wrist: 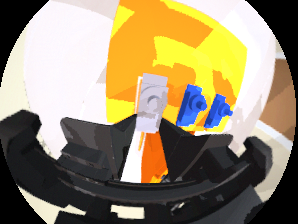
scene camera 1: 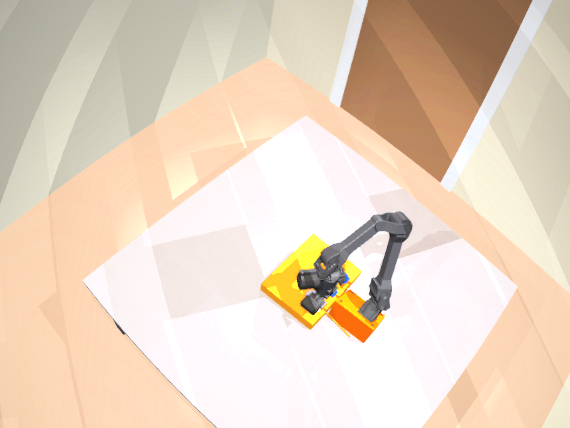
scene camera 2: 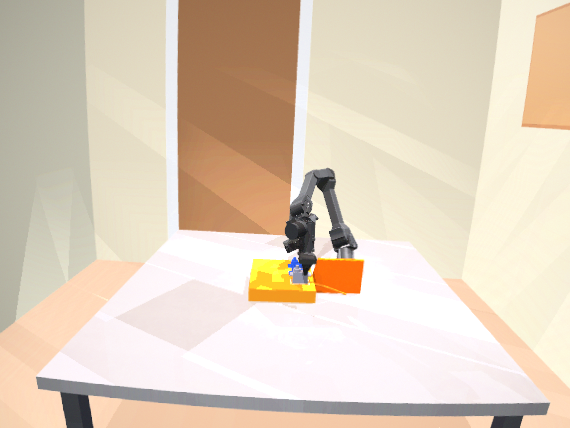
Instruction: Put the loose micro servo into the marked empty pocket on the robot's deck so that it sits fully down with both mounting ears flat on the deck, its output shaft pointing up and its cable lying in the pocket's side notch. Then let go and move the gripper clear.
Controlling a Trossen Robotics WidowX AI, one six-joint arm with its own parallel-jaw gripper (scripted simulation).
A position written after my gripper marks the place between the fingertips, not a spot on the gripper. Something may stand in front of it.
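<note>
My gripper point(scene camera 2: 304, 273) is also seen in the wrist view, as the gripper point(wrist: 148, 118). A yellow deck point(scene camera 1: 281, 286) is visible; I also see the deck point(scene camera 2: 270, 281) and, in the wrist view, the deck point(wrist: 194, 49). A grey micro servo point(wrist: 154, 95) is visible too.
</note>
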